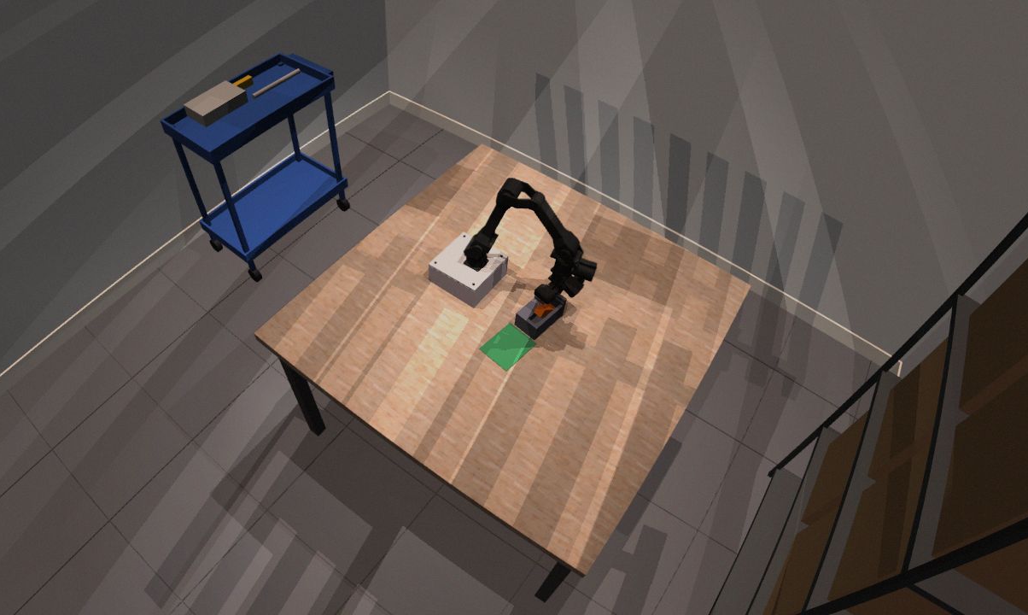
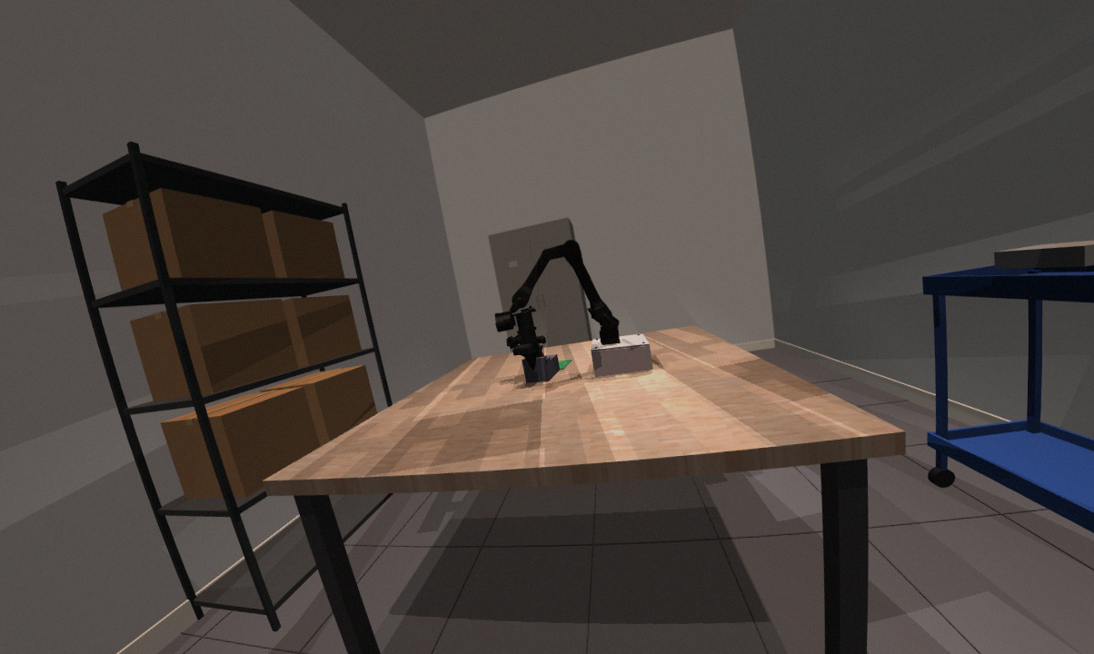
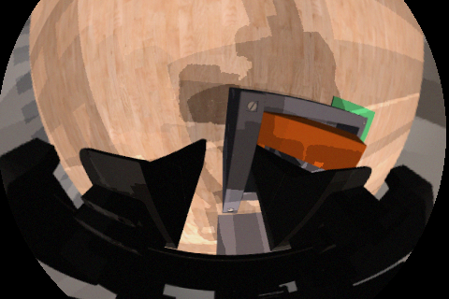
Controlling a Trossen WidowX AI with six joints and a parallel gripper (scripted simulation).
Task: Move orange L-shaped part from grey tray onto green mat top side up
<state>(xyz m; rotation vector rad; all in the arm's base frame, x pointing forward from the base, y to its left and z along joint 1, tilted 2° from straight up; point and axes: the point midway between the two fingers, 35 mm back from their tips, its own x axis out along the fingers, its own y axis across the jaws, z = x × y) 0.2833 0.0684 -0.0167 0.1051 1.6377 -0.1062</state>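
Now: gripper tip 50 mm to the left of the orange L-shaped part, 10 mm past it and 10 mm above it. From my gripper tip the other things lie so: green mat (230 mm to the right, 70 mm below, 30 mm behind).
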